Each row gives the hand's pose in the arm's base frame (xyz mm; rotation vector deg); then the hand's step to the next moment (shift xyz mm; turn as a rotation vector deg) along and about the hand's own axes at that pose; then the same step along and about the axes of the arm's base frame.
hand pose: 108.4 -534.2 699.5 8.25 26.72 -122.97
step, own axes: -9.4 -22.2 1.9 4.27 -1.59 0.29
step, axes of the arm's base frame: -12.4 18.0 10.4 -3.75 -2.56 -0.46
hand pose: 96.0 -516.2 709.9 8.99 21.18 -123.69
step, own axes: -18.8 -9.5 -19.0 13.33 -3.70 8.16
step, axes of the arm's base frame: 2.6 25.8 -11.4 -10.51 -10.99 5.18
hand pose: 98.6 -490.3 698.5 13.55 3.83 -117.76
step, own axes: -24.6 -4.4 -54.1 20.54 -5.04 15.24
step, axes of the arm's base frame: 15.0 31.4 -48.4 -15.98 -17.64 10.63
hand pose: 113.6 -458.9 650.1 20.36 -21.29 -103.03
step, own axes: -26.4 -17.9 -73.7 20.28 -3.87 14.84
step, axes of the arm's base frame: 22.4 25.1 -72.9 -14.73 -17.70 10.78
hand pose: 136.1 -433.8 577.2 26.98 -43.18 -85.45
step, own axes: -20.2 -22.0 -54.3 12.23 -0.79 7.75
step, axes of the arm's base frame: 24.0 9.6 -56.3 -6.95 -10.79 6.75
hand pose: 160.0 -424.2 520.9 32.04 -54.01 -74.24
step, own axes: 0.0 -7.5 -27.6 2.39 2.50 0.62
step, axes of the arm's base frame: 18.9 -5.8 -20.7 0.85 -1.66 2.98
